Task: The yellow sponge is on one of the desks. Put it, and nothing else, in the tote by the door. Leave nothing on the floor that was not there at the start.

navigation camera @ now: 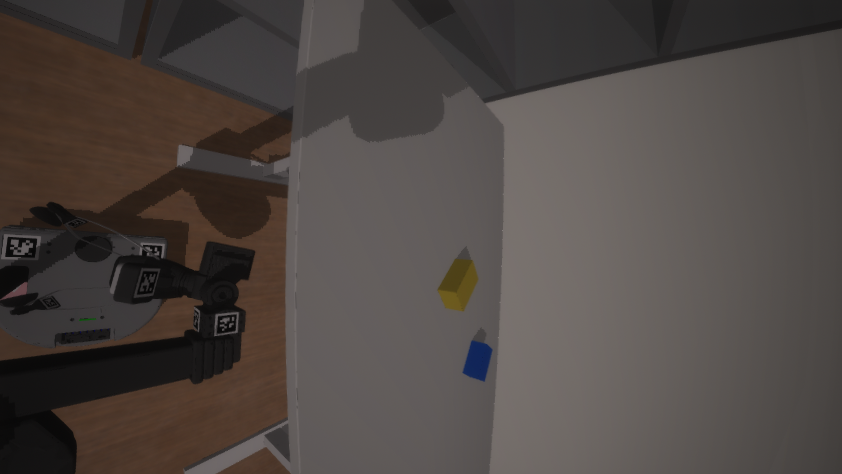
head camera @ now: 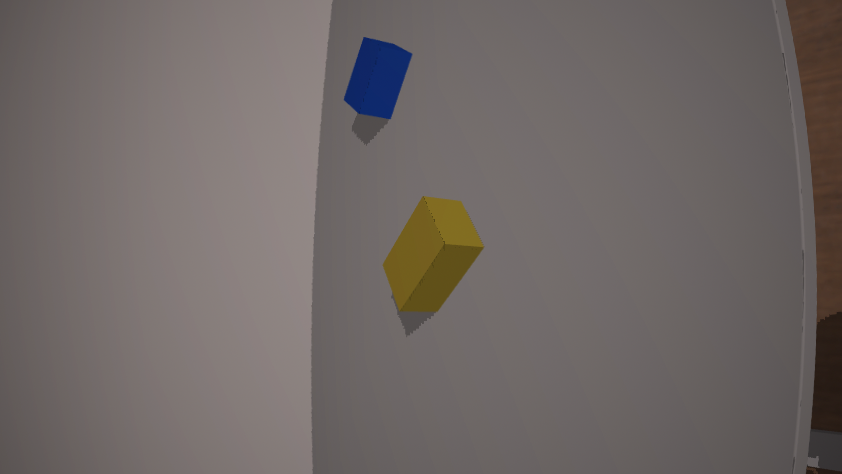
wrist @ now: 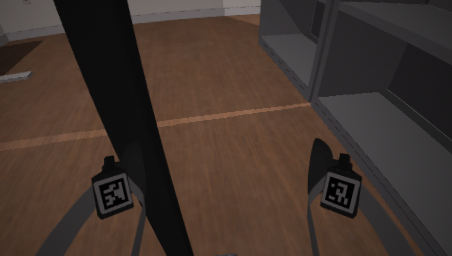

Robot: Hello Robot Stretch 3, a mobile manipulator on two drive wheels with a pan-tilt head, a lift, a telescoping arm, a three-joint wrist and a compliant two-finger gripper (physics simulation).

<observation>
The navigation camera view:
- my gripper: 17,254
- yellow sponge: 457,286
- blue block: 478,358
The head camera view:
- yellow sponge: 439,243
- blue block: 380,67
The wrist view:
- my gripper: 226,159
</observation>
